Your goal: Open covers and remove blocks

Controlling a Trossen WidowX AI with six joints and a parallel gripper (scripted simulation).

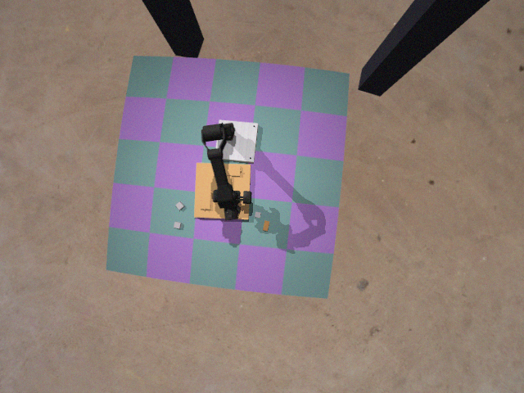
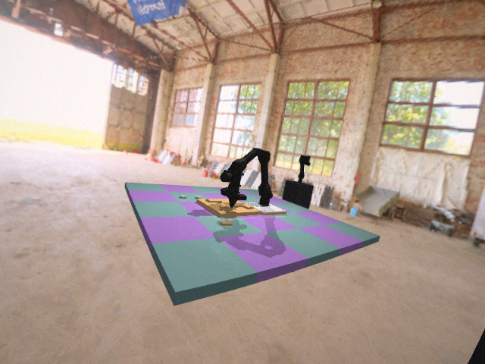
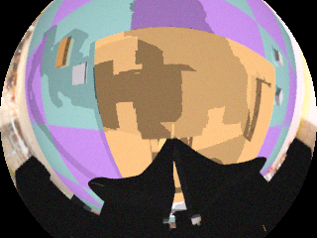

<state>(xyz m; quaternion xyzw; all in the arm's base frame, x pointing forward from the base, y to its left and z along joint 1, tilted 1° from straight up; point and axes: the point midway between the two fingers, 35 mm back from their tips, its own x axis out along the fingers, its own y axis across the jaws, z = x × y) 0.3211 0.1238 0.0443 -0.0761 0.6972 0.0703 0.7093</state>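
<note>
Now: the orange puzzle board 8 cm to the right of my gripper tip, 3 cm behind it and 1 cm below it. Round my gripper tip: orange block (20 cm to the left, 11 cm ahead, 2 cm below).
</note>
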